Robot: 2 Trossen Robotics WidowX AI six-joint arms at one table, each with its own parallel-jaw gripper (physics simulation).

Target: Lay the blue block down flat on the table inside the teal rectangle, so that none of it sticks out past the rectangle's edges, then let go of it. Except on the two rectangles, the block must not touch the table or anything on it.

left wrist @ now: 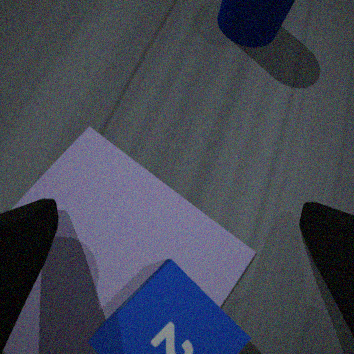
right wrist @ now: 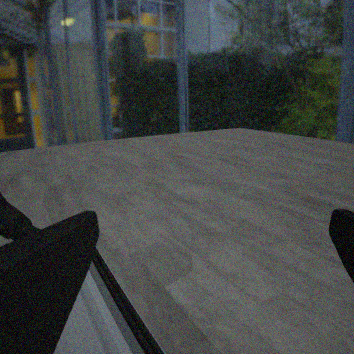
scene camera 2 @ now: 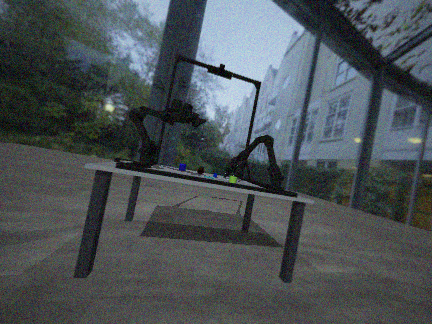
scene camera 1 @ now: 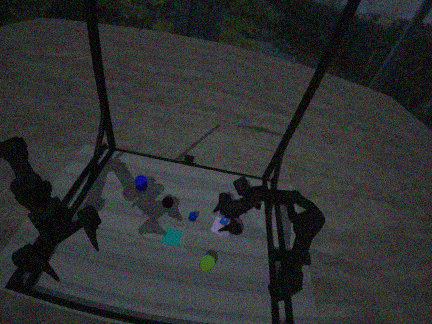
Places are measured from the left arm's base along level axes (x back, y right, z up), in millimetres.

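Where they show: left gripper, between the fingertips: (left wrist: 181,212) (scene camera 2: 227,178) (scene camera 1: 215,221); right gripper, between the fingertips: (right wrist: 214,222) (scene camera 2: 202,118) (scene camera 1: 78,264); left arm's base, origin of its link: (scene camera 2: 275,188) (scene camera 1: 279,291); right arm's base, origin of its link: (scene camera 2: 144,164).
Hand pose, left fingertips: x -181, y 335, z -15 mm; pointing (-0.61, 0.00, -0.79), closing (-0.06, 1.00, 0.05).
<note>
Things, the pixels of their centre, and the offset from my left fingertips. "spot": a spot on its surface instead.
- blue block, middle of its body: (left wrist: 168,332) (scene camera 1: 224,220) dy -2, dx +38, dz +5 mm
- lavender rectangle, a spot on its surface: (left wrist: 140,200) (scene camera 1: 215,225) spot: dy -15, dx -4, dz -3 mm
- teal rectangle, a spot on its surface: (scene camera 1: 172,237) spot: dy -55, dx -193, dz -3 mm
- small blue cylinder, middle of its body: (scene camera 1: 192,216) (scene camera 2: 215,175) dy +28, dx -99, dz +11 mm
- dark round object, middle of its body: (scene camera 1: 167,202) (scene camera 2: 200,171) dy +101, dx -203, dz +21 mm
- larger blue cylinder, middle of its body: (scene camera 1: 141,183) (scene camera 2: 182,167) dy +210, dx -321, dz +23 mm
- yellow-green cylinder, middle of its body: (scene camera 1: 207,263) (scene camera 2: 232,179) dy -182, dx -75, dz +18 mm
The blue block (scene camera 1: 224,220) (left wrist: 170,300), with white marks on its top, is at the lavender rectangle (scene camera 1: 215,226) (left wrist: 140,200). In the left wrist view its lower part is cut off, and whether it stays within the lavender edges cannot be told. My left gripper (scene camera 1: 218,220) (left wrist: 181,212) is open and empty above the lavender rectangle, with the block low between its fingers in the wrist view. The teal rectangle (scene camera 1: 172,237) lies bare, left of the lavender one. My right gripper (scene camera 1: 78,265) (right wrist: 214,222) is open and empty, high over the left side.
A small blue cylinder (scene camera 1: 193,216) (scene camera 2: 215,175) (left wrist: 255,20) stands between and behind the rectangles. A dark round object (scene camera 1: 167,202) (scene camera 2: 200,170) and a larger blue cylinder (scene camera 1: 141,182) (scene camera 2: 183,167) stand farther back left. A yellow-green cylinder (scene camera 1: 207,262) (scene camera 2: 233,179) stands in front.
</note>
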